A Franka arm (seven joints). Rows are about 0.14 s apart.
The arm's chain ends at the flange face. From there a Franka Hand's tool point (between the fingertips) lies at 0.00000 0.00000 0.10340 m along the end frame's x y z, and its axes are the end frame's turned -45 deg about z.
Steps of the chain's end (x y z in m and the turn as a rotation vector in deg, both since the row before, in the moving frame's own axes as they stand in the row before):
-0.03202 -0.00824 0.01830 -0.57 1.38 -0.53
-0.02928 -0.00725 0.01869 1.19 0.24 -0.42
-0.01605 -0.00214 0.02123 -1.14 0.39 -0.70
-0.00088 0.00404 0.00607 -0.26 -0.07 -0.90
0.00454 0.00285 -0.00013 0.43 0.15 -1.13
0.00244 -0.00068 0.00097 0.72 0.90 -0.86
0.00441 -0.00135 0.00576 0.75 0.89 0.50
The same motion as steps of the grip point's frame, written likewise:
-0.01577 -0.02598 0.01826 -1.38 0.57 -0.53
-0.01376 -0.02705 0.01867 0.67 1.01 -0.42
-0.01078 -0.01090 0.02121 -1.08 -0.53 -0.70
-0.00390 0.00248 0.00607 -0.13 -0.23 -0.90
0.00193 0.00486 -0.00013 0.20 0.41 -1.13
0.00427 0.00146 0.00095 -0.13 1.15 -0.86
0.00616 0.00235 0.00574 -0.10 1.16 0.50

